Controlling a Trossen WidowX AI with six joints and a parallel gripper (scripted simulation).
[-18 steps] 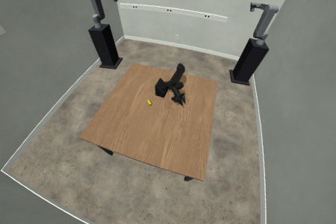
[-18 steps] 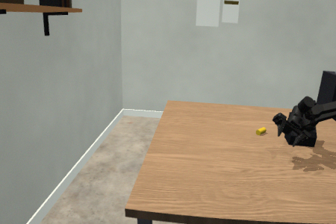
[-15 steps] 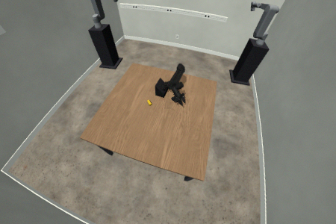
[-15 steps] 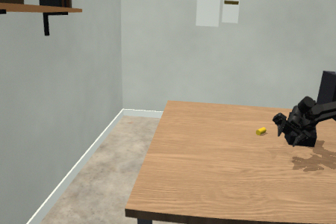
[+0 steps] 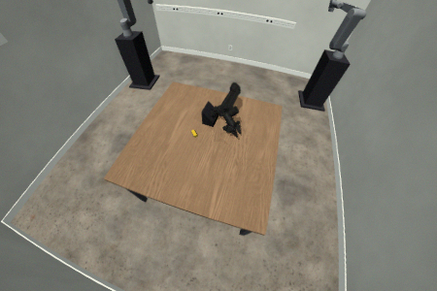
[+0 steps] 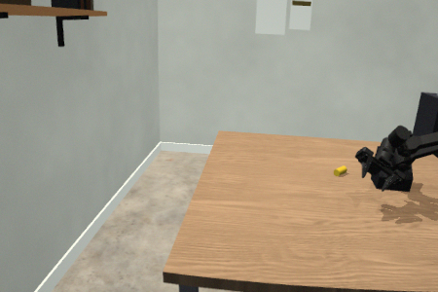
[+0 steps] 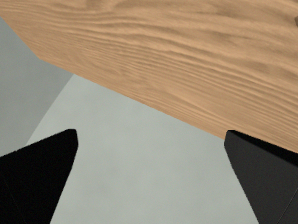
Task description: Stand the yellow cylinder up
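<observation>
Now: the yellow cylinder 20 mm behind my hand, 370 mm to the right of it and 150 mm below it.
</observation>
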